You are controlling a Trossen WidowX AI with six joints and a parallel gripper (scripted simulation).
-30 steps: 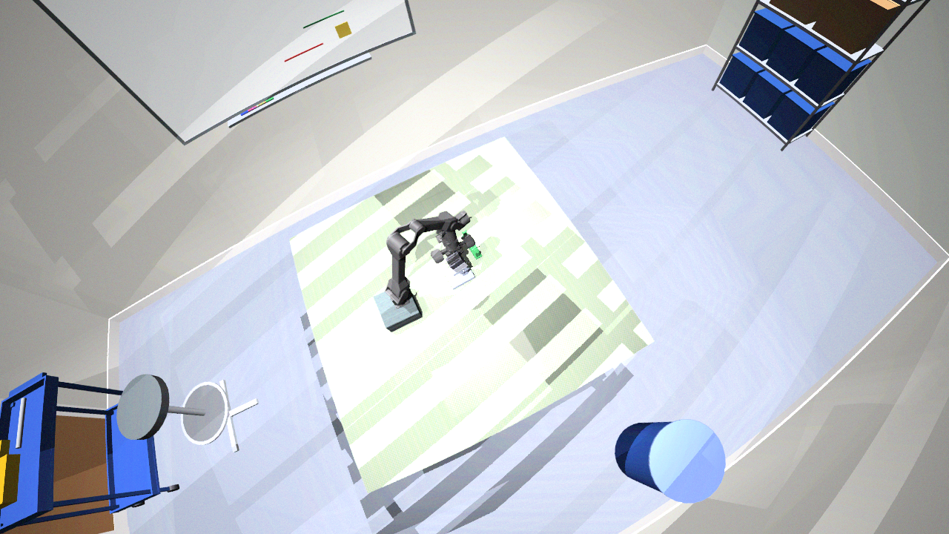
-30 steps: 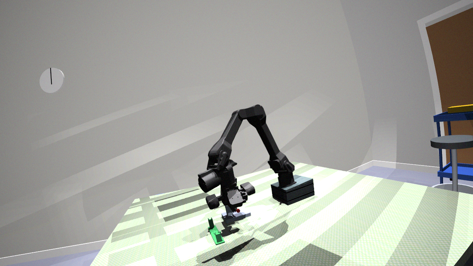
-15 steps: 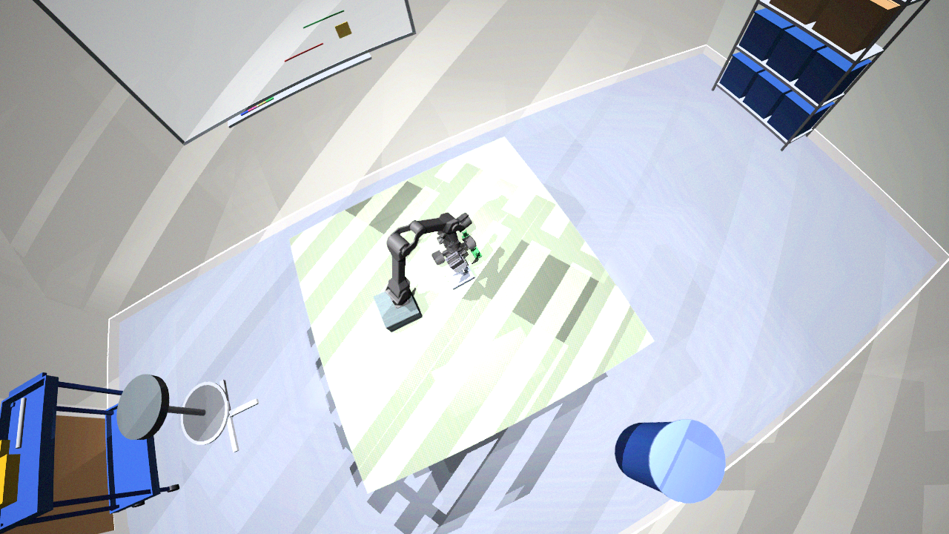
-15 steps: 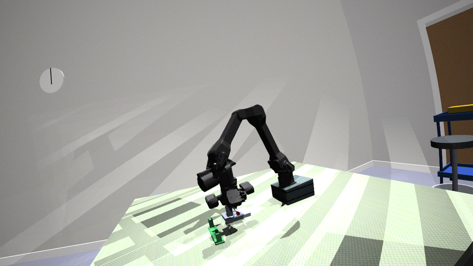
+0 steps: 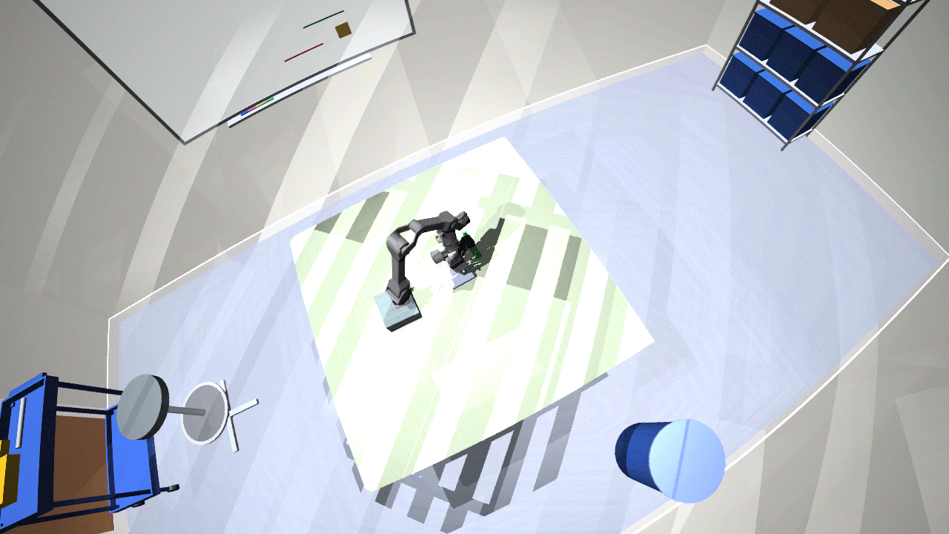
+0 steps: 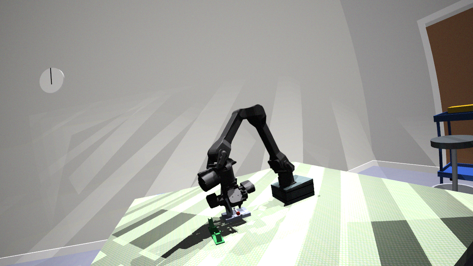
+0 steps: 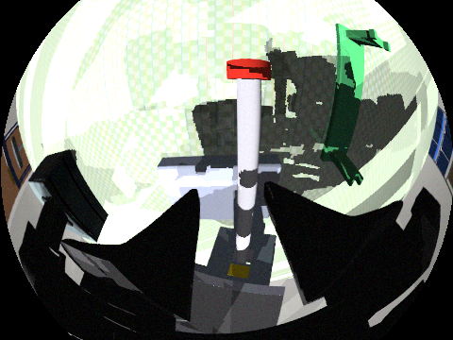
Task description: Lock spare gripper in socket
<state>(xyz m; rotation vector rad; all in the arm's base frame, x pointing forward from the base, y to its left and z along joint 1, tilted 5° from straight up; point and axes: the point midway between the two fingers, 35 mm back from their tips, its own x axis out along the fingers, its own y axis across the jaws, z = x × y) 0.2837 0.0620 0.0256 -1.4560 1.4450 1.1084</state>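
My gripper tip is 50 mm to the left of the grey mount. The rest, counted from my gripper tip: spare gripper (70 mm above, 50 mm to the right); then green rest (100 mm ahead, 60 mm to the left, 30 mm below).
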